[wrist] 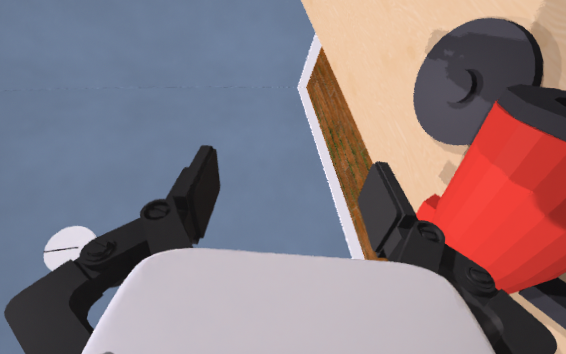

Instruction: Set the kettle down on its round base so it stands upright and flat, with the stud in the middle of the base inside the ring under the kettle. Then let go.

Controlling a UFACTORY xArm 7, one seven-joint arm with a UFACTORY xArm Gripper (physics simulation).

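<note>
The red kettle [505, 195] is cut off by the right edge of the wrist view. It appears to lie tilted over on its side, its dark bottom end towards the round base and its small red spout [428, 207] towards the gripper. Part of its dark handle [547, 300] shows at the lower right. The dark round base [442, 117] lies on the table at the upper right, with a stud [463, 84] in its middle; the kettle's bottom end overlaps its edge in view. The ring under the kettle is not clearly seen. My gripper [292, 174] is open and empty, left of the kettle; its right finger overlaps the kettle's side in view.
The light wooden tabletop [385, 100] fills the upper right. Its brown side [336, 130] and a white edge strip [324, 160] run down the middle. Blue-grey floor [150, 125] lies to the left, beyond the table. A white disc [67, 240] shows behind the left finger linkage.
</note>
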